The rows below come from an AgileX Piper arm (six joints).
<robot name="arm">
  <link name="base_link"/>
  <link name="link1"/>
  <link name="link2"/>
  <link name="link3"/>
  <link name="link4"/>
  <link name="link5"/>
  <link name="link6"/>
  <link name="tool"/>
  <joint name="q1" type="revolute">
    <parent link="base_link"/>
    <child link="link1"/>
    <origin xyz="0 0 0.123" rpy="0 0 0"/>
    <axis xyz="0 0 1"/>
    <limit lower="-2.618" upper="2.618"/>
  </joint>
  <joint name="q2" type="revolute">
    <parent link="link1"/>
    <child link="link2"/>
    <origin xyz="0 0 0" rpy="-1.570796 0 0"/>
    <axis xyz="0 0 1"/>
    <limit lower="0" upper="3.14"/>
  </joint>
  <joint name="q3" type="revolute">
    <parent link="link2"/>
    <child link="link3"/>
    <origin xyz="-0.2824 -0.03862 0" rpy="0 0 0"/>
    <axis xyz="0 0 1"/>
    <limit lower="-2.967" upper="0"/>
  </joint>
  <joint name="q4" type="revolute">
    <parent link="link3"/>
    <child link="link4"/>
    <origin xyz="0.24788 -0.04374 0" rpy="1.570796 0 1.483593"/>
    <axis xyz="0 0 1"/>
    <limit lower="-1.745" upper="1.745"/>
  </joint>
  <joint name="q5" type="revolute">
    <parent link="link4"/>
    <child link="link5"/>
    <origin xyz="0 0 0" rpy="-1.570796 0 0"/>
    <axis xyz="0 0 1"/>
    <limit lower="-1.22" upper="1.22"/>
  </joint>
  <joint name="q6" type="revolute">
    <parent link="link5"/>
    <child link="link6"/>
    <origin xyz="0 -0.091 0" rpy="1.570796 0 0"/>
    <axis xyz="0 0 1"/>
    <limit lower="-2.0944" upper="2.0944"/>
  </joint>
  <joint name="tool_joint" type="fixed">
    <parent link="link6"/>
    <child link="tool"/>
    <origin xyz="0 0 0" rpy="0 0 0"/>
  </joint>
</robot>
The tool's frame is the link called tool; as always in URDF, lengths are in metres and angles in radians.
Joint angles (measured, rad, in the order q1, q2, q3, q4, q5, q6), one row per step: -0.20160 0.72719 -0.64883 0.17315 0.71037 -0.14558; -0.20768 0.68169 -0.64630 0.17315 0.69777 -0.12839; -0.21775 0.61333 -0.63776 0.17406 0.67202 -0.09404; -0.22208 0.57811 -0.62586 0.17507 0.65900 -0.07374; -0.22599 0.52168 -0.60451 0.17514 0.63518 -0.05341; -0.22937 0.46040 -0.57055 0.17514 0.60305 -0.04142; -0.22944 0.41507 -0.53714 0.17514 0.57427 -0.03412; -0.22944 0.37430 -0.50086 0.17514 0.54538 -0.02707; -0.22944 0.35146 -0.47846 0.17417 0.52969 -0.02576; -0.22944 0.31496 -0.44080 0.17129 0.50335 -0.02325; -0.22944 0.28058 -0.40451 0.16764 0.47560 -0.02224; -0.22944 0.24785 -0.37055 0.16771 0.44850 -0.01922; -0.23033 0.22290 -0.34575 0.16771 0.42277 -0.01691; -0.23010 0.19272 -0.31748 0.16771 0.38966 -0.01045; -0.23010 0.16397 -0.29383 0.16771 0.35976 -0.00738
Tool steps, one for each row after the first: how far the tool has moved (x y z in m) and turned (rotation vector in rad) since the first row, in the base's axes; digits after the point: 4 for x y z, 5 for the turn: -0.0078 0.0006 0.0060 0.00235 -0.05509 -0.01881; -0.0196 0.0017 0.0135 0.01392 -0.14084 -0.05262; -0.0258 0.0025 0.0145 0.02450 -0.17789 -0.06985; -0.0355 0.0039 0.0154 0.03059 -0.23702 -0.08710; -0.0452 0.0054 0.0127 0.03009 -0.29621 -0.09989; -0.0516 0.0065 0.0081 0.02957 -0.33666 -0.10677; -0.0567 0.0073 0.0020 0.03027 -0.36994 -0.11360; -0.0594 0.0077 -0.0022 0.02786 -0.38569 -0.11615; -0.0633 0.0081 -0.0097 0.02316 -0.41011 -0.12062; -0.0666 0.0084 -0.0168 0.01627 -0.43493 -0.12446; -0.0696 0.0087 -0.0234 0.01487 -0.46058 -0.12901; -0.0717 0.0087 -0.0278 0.01256 -0.48619 -0.13381; -0.0741 0.0089 -0.0323 0.01288 -0.52119 -0.13992; -0.0766 0.0090 -0.0358 0.01014 -0.55589 -0.14413
